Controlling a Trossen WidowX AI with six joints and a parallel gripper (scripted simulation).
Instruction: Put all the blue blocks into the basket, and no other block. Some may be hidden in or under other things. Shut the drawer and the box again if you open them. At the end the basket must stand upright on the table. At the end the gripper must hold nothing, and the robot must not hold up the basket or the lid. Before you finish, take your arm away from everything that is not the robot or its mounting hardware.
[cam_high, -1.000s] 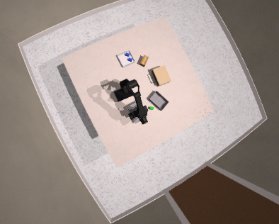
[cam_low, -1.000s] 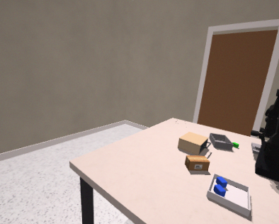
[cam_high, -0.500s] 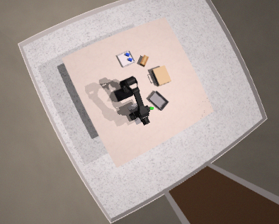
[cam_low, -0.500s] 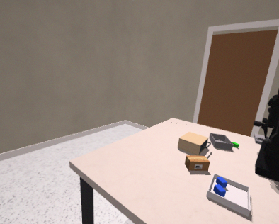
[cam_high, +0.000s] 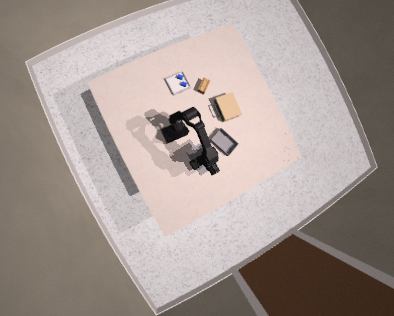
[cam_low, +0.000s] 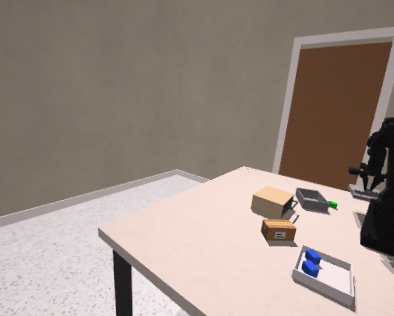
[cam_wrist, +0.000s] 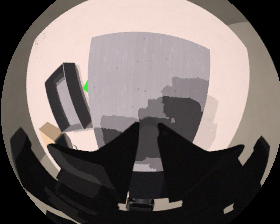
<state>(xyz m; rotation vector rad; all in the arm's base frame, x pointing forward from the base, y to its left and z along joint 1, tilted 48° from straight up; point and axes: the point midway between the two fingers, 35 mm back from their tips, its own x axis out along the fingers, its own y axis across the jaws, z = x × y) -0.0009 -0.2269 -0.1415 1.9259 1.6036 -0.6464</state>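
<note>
The cardboard box lies 340 mm ahead of my hand, 450 mm to the left of it and 130 mm below it. From my hand the other things lie so: grey lid 40 mm below; then green block 120 mm ahead, 20 mm to the right, 160 mm below; then grey box 230 mm ahead, 160 mm below.
</note>
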